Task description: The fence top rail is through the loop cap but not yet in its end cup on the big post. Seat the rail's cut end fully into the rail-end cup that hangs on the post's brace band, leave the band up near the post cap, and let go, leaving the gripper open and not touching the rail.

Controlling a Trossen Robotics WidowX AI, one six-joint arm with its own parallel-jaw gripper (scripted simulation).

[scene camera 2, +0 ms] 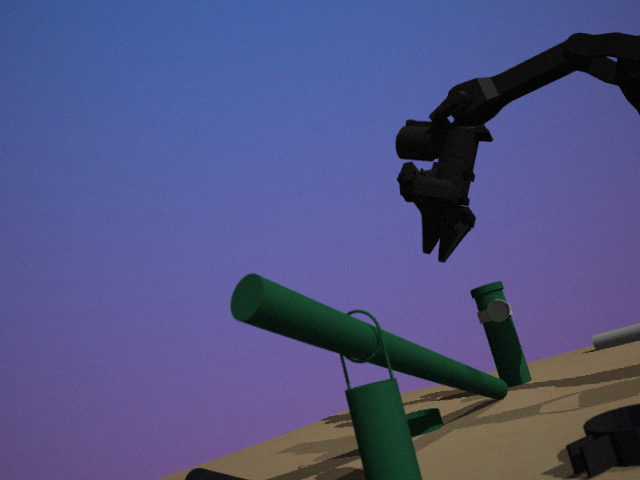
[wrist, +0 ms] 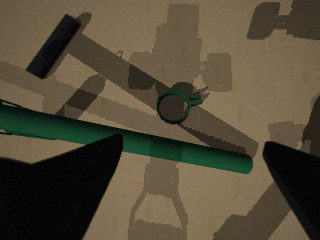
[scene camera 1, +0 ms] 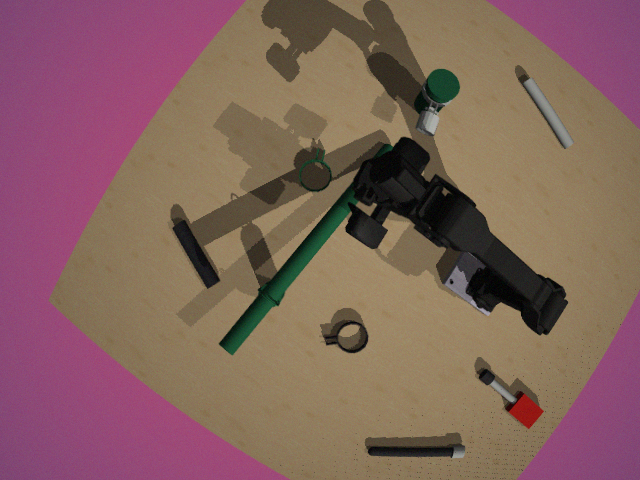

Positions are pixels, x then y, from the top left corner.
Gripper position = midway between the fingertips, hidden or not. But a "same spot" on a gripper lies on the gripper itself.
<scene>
The gripper shows in scene camera 2 (434, 258), in the wrist view and in scene camera 1. One and the same spot on the gripper: (wrist: 67, 189) is (scene camera 1: 364, 212). The same spot on a big green post: (scene camera 2: 509, 359) is (scene camera 1: 424, 110).
</scene>
